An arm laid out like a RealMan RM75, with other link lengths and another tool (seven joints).
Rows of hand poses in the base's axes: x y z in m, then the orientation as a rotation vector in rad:
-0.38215, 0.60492, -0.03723, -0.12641, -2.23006, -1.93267
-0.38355, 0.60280, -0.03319, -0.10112, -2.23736, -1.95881
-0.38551, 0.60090, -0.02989, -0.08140, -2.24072, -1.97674
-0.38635, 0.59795, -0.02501, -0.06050, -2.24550, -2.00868
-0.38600, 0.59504, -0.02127, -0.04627, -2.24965, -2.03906
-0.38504, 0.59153, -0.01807, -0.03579, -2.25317, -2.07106
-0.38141, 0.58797, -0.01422, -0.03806, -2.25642, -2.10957
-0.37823, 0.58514, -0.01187, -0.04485, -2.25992, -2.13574
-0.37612, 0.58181, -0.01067, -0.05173, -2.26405, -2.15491
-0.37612, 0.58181, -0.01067, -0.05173, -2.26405, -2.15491
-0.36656, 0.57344, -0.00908, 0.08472, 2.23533, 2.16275
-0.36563, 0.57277, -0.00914, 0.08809, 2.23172, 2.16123
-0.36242, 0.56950, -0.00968, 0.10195, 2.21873, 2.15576
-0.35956, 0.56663, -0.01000, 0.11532, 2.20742, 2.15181
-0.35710, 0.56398, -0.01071, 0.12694, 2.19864, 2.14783
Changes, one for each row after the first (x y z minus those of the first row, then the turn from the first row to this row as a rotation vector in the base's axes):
-0.00140, -0.00212, 0.00404, 0.01070, -0.02759, -0.00200
-0.00336, -0.00402, 0.00734, 0.01886, -0.04657, -0.00162
-0.00420, -0.00697, 0.01222, 0.03289, -0.07384, -0.00812
-0.00385, -0.00988, 0.01596, 0.04585, -0.09727, -0.01727
-0.00289, -0.01339, 0.01916, 0.05939, -0.11964, -0.02902
0.00074, -0.01695, 0.02301, 0.07495, -0.13990, -0.05030
0.00392, -0.01978, 0.02536, 0.08442, -0.15235, -0.06796
0.00603, -0.02311, 0.02656, 0.09042, -0.16166, -0.08251
0.00603, -0.02311, 0.02656, 0.09042, -0.16166, -0.08251
0.01559, -0.03148, 0.02815, 0.10282, -0.18161, -0.13004
0.01652, -0.03215, 0.02809, 0.10336, -0.18280, -0.13414
0.01973, -0.03542, 0.02755, 0.10524, -0.18626, -0.14969
0.02259, -0.03829, 0.02723, 0.10721, -0.18815, -0.16350
0.02505, -0.04094, 0.02652, 0.10822, -0.18948, -0.17518

